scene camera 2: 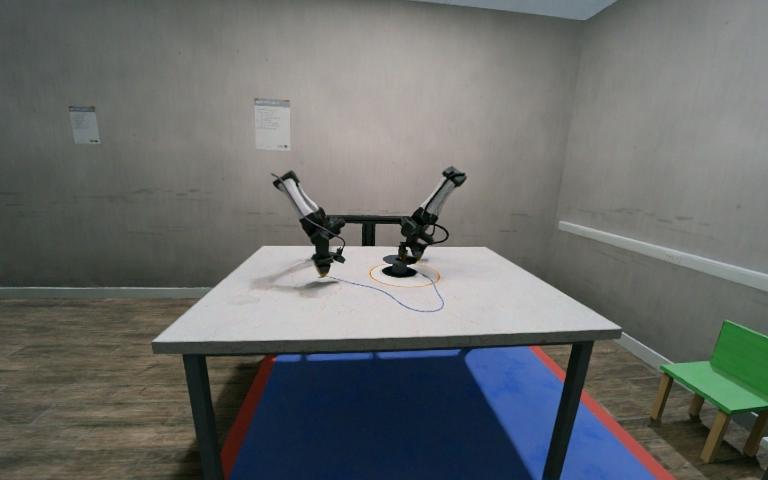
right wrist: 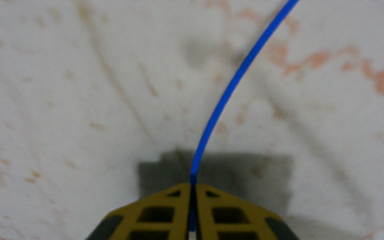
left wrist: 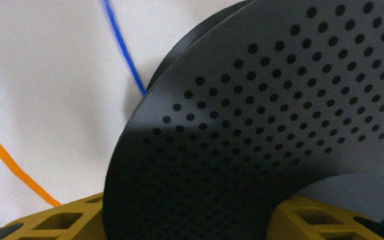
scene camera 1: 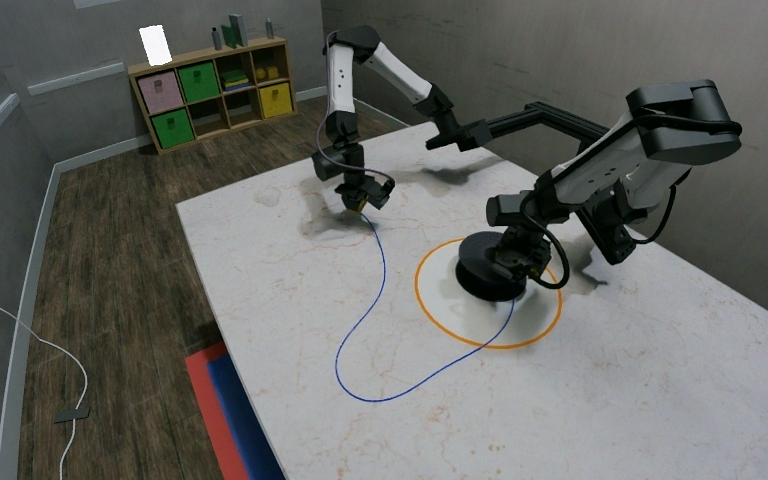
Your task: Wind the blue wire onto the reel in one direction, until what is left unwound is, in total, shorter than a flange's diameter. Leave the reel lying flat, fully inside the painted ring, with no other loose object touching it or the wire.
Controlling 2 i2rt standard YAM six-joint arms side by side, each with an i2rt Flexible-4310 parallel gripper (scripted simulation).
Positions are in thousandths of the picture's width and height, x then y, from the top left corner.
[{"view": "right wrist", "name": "right gripper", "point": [501,802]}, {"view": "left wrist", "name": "left gripper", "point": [493,823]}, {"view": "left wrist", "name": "dark reel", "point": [681,444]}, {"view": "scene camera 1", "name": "dark reel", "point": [619,526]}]
